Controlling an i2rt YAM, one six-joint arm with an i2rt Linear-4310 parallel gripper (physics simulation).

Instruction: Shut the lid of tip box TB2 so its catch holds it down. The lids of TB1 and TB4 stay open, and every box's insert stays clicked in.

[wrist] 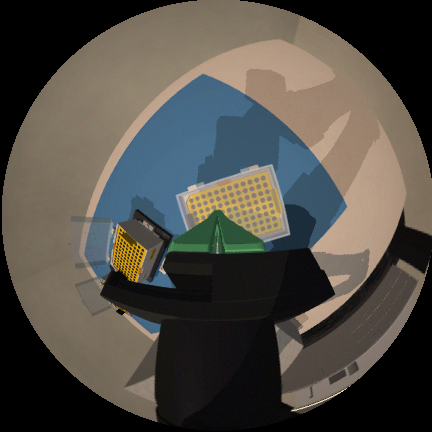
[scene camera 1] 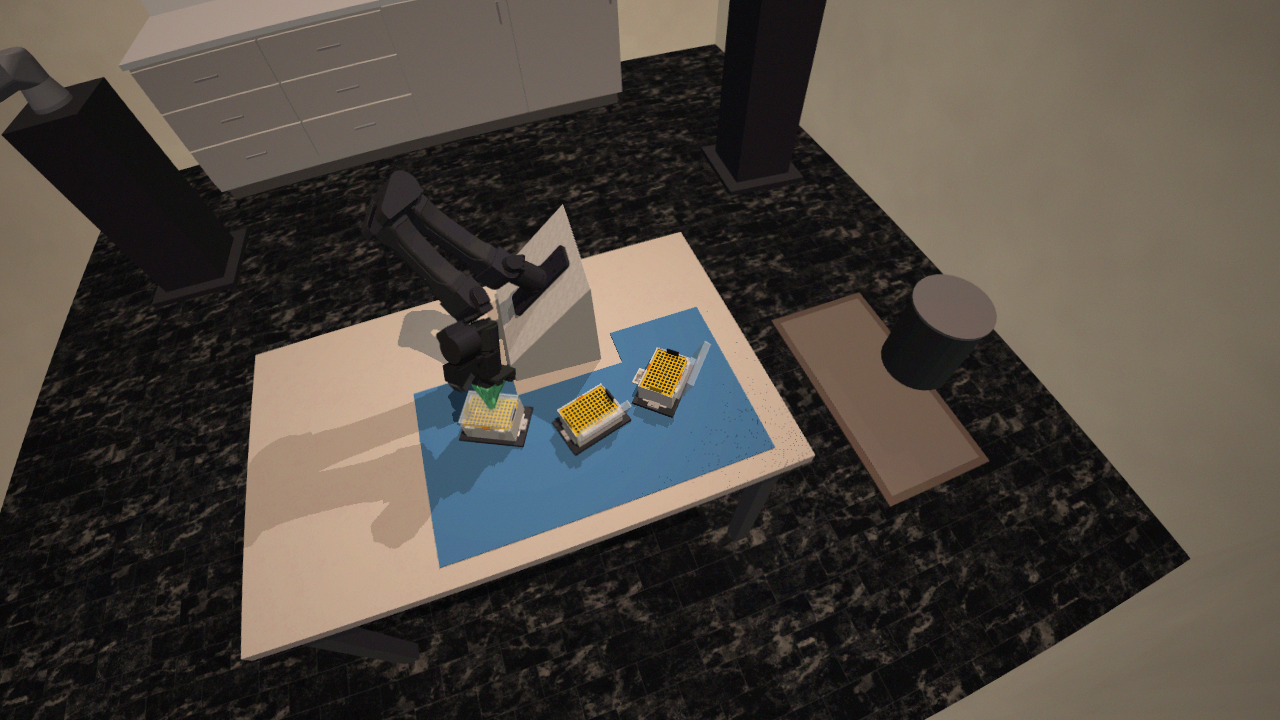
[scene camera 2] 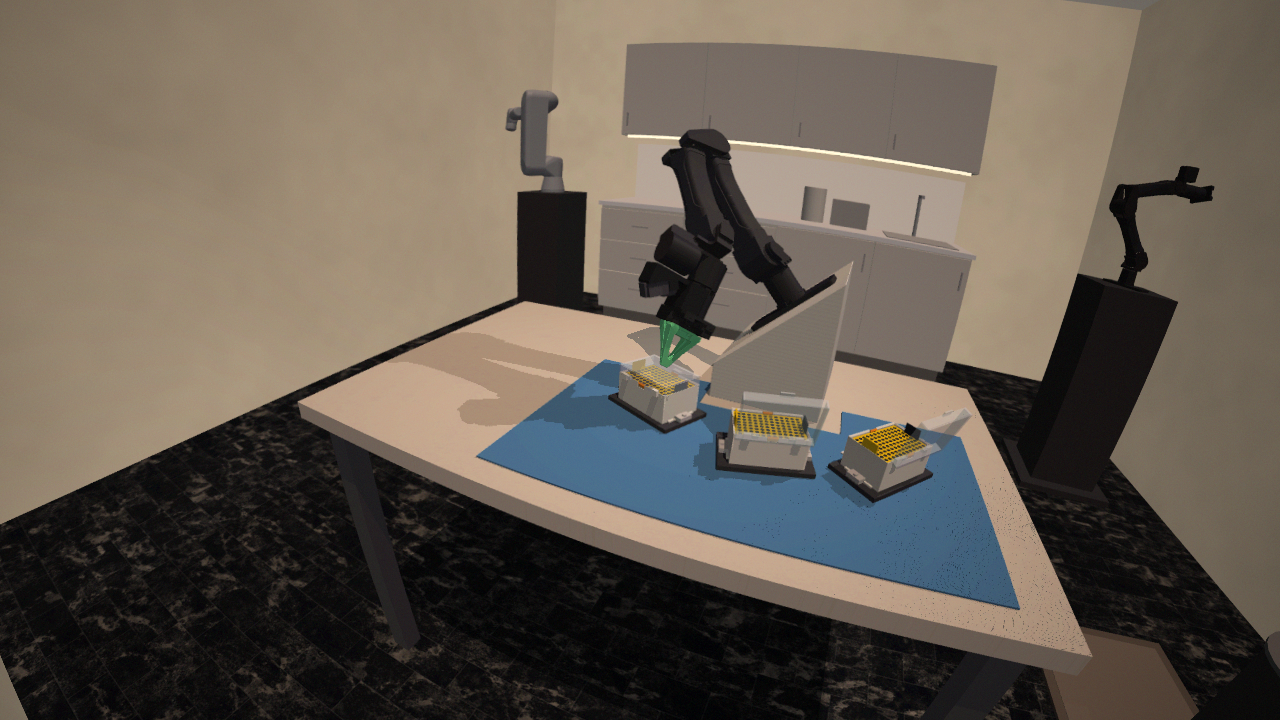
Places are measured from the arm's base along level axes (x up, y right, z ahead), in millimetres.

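Pixels of known places: gripper, between the fingertips: [wrist: 216, 214] [scene camera 1: 492, 408] [scene camera 2: 663, 366]; arm's base, origin of its link: [scene camera 1: 541, 282] [scene camera 2: 795, 304].
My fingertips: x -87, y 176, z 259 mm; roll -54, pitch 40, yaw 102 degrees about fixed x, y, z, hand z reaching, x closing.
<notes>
For each thing: its top centre in the pictures, then the offset to it from my fingertips. Level surfaces: height alone.
- left box, centre of its top: [wrist: 235, 224] [scene camera 2: 664, 368] [scene camera 1: 489, 404] dy +6, dx -13, dz -22 mm
- yellow insert, centre of its top: [wrist: 232, 213] [scene camera 2: 659, 371] [scene camera 1: 488, 409] dy +11, dx -16, dz -11 mm
- middle box, centre of its top: [scene camera 2: 771, 416] [wrist: 119, 261] [scene camera 1: 588, 406] dy -209, dx -16, dz +50 mm
- right box, centre of its top: [scene camera 2: 886, 434] [scene camera 1: 659, 368] dy -394, dx -24, dz -3 mm
- blue mat, height of its surface: dx -90 mm
- pale table, height of its surface: dx -94 mm
TB2, taken as the left box [scene camera 1: 494, 429] [scene camera 2: 657, 405] because the other two lids are open, stands on a dark base. Its clear lid [wrist: 283, 215] lies down over the yellow insert [wrist: 240, 197]; whether the catch holds cannot be told. My gripper [scene camera 1: 490, 404] [scene camera 2: 666, 361] [wrist: 216, 214] is shut and empty, its green fingertips at or just above the lid. The middle box [scene camera 1: 588, 413] [scene camera 2: 768, 453] [wrist: 131, 250] and right box [scene camera 1: 664, 374] [scene camera 2: 884, 465] have clear lids standing open, yellow inserts seated. Which is TB1 or TB4 is unreadable.
The boxes stand on a blue mat [scene camera 1: 537, 501] [scene camera 2: 716, 501] [wrist: 170, 140] on a pale table [scene camera 1: 340, 555] [scene camera 2: 429, 385]. The arm's sloped grey stand [scene camera 1: 554, 331] [scene camera 2: 787, 358] rises behind the mat, between the left and right boxes.
</notes>
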